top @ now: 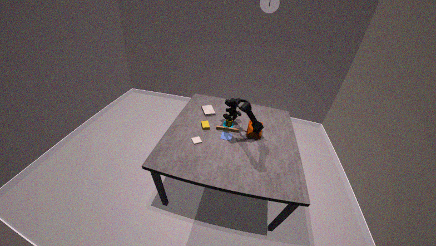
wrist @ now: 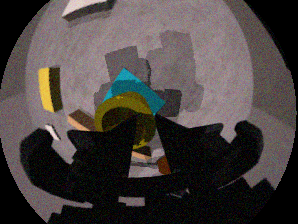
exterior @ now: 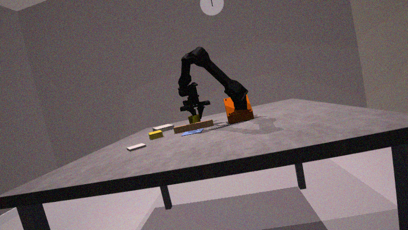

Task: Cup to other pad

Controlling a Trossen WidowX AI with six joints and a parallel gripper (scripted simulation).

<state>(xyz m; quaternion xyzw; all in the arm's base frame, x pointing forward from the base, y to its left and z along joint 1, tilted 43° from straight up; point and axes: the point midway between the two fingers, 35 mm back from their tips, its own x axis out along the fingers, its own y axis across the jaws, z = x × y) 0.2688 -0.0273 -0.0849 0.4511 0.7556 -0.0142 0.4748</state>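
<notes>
Now: the cup 2 cm ahead of my gripper tip, 2 cm to the left of it and 1 cm below it. Also, from my gripper tip: yellow block: 23 cm ahead, 13 cm to the left, 3 cm below; then teal pad: 2 cm ahead, 2 cm to the left, 5 cm below; then wooden bar: 1 cm ahead, 11 cm to the left, 3 cm below.
</notes>
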